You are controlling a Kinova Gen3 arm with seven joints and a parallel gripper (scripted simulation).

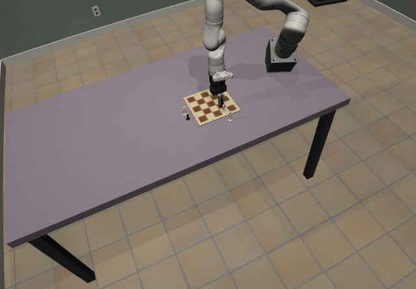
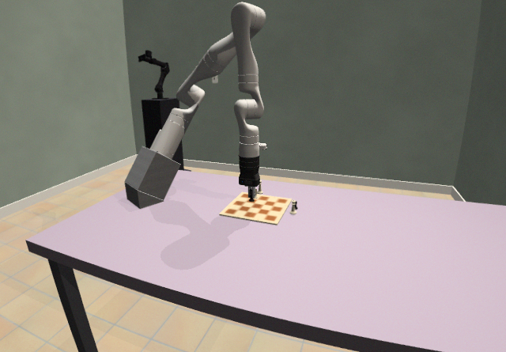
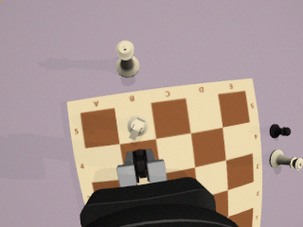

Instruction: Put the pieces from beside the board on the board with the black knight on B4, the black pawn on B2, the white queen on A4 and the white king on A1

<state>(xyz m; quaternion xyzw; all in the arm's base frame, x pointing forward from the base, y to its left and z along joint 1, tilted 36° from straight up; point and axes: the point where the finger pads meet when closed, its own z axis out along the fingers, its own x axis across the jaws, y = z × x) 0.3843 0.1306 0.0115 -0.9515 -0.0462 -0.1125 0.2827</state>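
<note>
Now: hand 2 cm above the black knight. The rest, counted from my hand: black pawn: 18 cm ahead, 3 cm to the left, 3 cm below; chessboard: 4 cm ahead, 3 cm to the right, 4 cm below.
</note>
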